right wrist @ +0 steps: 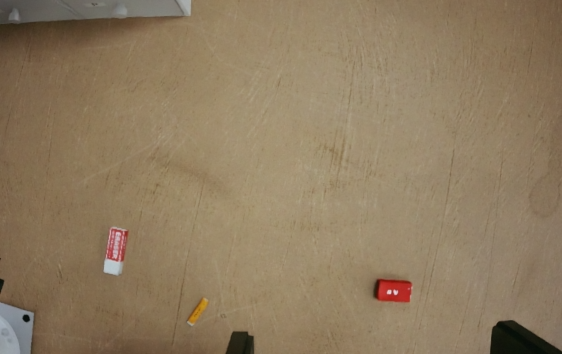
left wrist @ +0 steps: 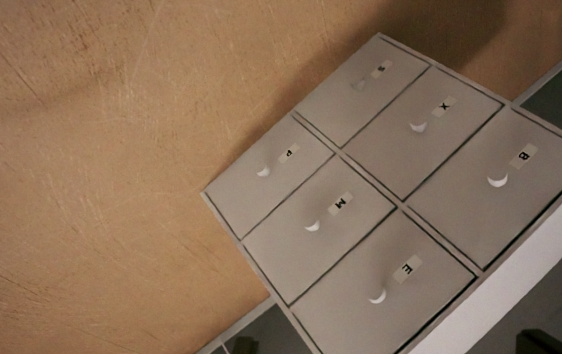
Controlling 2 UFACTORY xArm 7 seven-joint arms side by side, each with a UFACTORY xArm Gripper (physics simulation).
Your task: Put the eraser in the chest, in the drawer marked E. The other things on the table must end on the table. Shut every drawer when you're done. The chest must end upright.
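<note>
The grey chest has six lettered drawers with white knobs, their fronts flush and shut in the left wrist view. The drawer marked E is at the lower right there. The eraser, white with a red sleeve, lies on the table at the lower left of the right wrist view. My left gripper is open in front of the chest, its fingertips at the bottom edge of its view. My right gripper is open above the table, to the right of the eraser in its view.
On the table lie a small yellow stick, right of the eraser, and a red 9V battery farther right. A grey plate with a white round part shows at the lower left corner.
</note>
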